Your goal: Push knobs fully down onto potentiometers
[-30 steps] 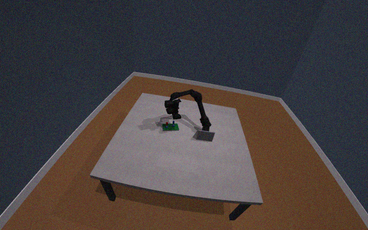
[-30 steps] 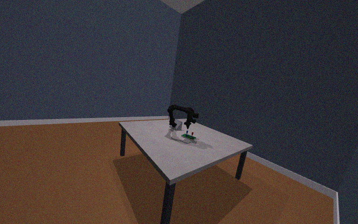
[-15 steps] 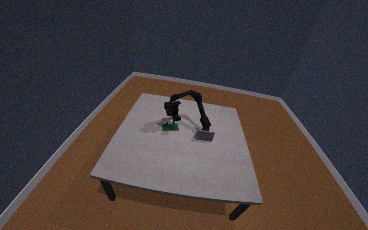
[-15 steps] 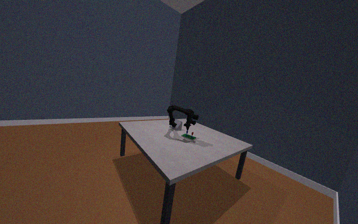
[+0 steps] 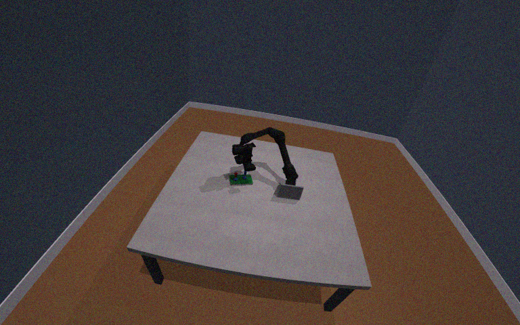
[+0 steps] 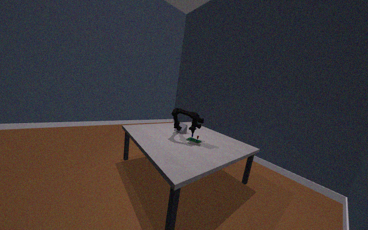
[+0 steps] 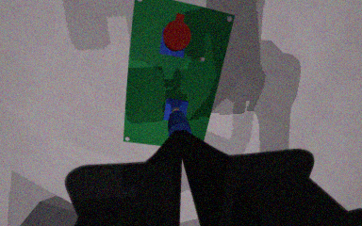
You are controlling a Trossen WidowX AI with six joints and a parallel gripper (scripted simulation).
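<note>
My gripper tip is 2 cm above the blue knob. Also, from my gripper tip: red knob 6 cm ahead, 3 cm to the left, 2 cm below.
</note>
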